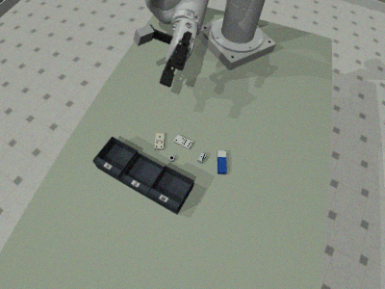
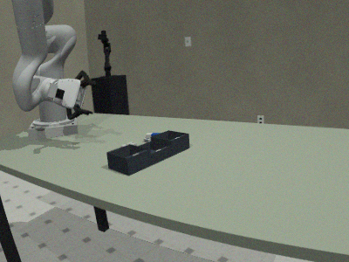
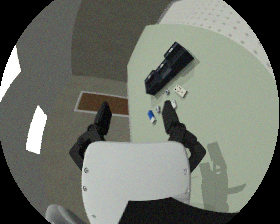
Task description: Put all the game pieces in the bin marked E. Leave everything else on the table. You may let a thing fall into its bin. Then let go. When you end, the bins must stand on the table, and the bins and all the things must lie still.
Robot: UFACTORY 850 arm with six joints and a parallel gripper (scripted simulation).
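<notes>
My gripper is now 22 cm short of the dark three-part bin and 15 cm above it. The rest, counted from my hand: cream domino 17 cm below, 11 cm ahead; then white domino 17 cm below, 8 cm ahead, 6 cm to the left; then dark ring 17 cm below, 14 cm ahead, 5 cm to the left.
</notes>
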